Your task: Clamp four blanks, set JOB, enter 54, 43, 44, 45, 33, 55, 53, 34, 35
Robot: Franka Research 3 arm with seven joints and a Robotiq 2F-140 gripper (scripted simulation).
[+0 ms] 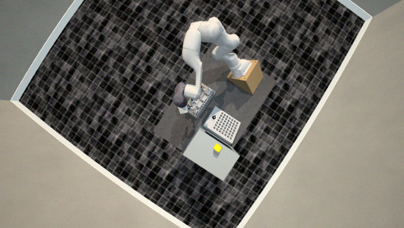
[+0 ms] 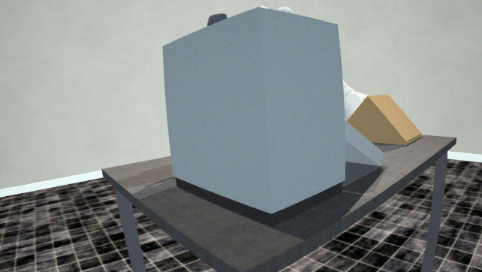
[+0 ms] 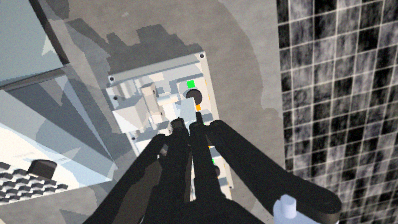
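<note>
My gripper is now 30 cm to the right of the black selector knob, 9 cm past it and 8 cm above it. Round my hand: keypad: 41 cm to the left, 13 cm below, 9 cm behind.
</note>
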